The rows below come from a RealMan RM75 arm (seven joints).
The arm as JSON. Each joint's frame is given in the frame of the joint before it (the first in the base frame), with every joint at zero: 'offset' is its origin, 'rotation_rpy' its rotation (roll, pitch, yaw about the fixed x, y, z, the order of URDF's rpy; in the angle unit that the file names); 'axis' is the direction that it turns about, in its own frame. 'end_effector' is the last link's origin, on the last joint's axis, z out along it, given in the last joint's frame.
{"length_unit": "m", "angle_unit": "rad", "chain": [
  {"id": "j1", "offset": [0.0, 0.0, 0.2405], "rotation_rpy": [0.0, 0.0, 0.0], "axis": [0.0, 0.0, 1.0]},
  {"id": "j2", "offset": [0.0, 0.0, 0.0], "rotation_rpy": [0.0, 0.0, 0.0], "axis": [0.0, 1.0, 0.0]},
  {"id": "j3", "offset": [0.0, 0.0, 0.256], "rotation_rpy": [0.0, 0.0, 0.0], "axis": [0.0, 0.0, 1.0]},
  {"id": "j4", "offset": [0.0, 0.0, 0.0], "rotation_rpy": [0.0, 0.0, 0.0], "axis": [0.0, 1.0, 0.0]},
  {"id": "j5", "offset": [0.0, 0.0, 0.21], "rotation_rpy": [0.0, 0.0, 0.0], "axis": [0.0, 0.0, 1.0]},
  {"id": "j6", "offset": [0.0, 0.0, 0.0], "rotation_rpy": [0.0, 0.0, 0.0], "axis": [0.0, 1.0, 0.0]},
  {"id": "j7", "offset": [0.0, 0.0, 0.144], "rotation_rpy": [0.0, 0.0, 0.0], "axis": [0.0, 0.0, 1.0]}
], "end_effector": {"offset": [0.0, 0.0, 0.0], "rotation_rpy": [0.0, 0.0, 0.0]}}
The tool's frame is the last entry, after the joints.
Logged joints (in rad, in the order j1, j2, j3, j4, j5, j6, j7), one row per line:
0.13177 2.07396 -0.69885 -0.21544 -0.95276 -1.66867 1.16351
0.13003 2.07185 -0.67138 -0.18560 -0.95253 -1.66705 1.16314
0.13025 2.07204 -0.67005 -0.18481 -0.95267 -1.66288 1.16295
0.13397 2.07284 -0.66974 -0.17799 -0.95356 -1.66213 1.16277
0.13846 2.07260 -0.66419 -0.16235 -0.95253 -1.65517 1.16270
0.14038 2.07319 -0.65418 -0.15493 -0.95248 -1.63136 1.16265
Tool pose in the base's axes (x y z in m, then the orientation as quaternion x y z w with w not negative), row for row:
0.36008 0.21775 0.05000 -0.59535 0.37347 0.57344 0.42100
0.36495 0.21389 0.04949 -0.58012 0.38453 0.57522 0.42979
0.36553 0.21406 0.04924 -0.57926 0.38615 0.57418 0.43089
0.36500 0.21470 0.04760 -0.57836 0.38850 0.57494 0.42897
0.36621 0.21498 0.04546 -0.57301 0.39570 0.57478 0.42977
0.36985 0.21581 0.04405 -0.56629 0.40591 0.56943 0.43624
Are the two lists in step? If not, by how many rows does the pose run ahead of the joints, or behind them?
They are in step.
